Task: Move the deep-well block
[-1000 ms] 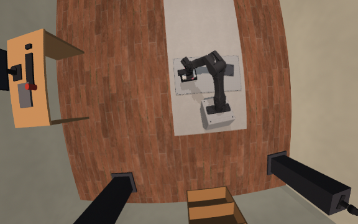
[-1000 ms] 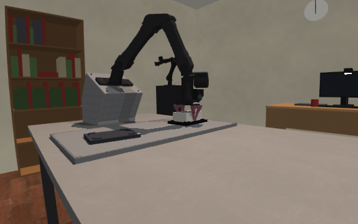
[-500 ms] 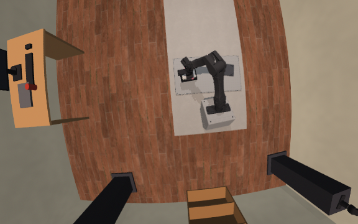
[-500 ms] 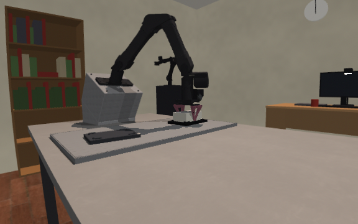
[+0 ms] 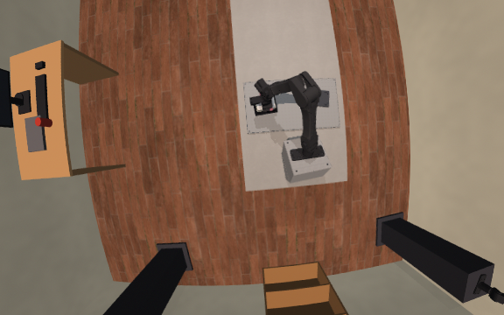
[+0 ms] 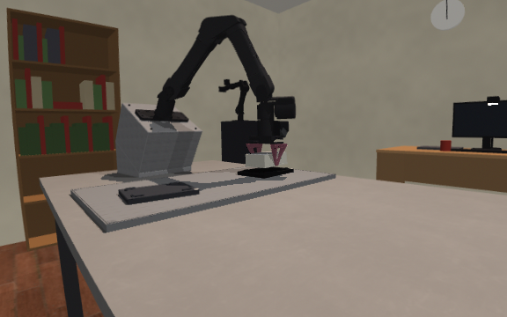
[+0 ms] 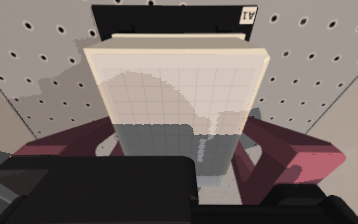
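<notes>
My gripper is now 30 mm above the black nest N1. The rest, counted from my hand: black nest N2: 10 mm ahead, 400 mm to the right, 30 mm below; white 96-well deep-well block: 10 mm above.
</notes>
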